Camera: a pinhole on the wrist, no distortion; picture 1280 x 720 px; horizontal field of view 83.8 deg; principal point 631.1 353.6 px. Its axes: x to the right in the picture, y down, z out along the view. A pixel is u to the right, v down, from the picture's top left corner.
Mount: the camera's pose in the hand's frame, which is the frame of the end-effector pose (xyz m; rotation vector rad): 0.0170 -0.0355 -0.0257 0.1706 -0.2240 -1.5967
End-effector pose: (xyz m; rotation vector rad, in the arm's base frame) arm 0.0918 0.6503 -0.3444 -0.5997 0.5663 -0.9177
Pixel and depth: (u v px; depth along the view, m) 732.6 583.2 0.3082
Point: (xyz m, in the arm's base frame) 0.2716 0.6557 -0.0933
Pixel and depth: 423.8 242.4 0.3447
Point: 0.2758 0.8538 -0.1721
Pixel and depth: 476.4 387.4 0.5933
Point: 0.4803 0.9142 -0.0177
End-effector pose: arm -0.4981 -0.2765 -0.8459 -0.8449 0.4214 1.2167
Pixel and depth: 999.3 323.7 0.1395
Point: -0.4272 -0.2203 -0.7234
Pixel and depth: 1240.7 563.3 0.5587
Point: -0.1112 0.1168 -0.3290
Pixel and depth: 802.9 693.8 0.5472
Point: -0.3959 0.2250 -0.5193
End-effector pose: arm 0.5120 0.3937 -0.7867 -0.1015 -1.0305 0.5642
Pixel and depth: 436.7 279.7 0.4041
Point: 0.1367 0.3503 -0.7264
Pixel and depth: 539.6 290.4 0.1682
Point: 0.3894 0.3452 -0.7446
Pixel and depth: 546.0 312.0 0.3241
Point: 0.2396 0.3178 -0.7068
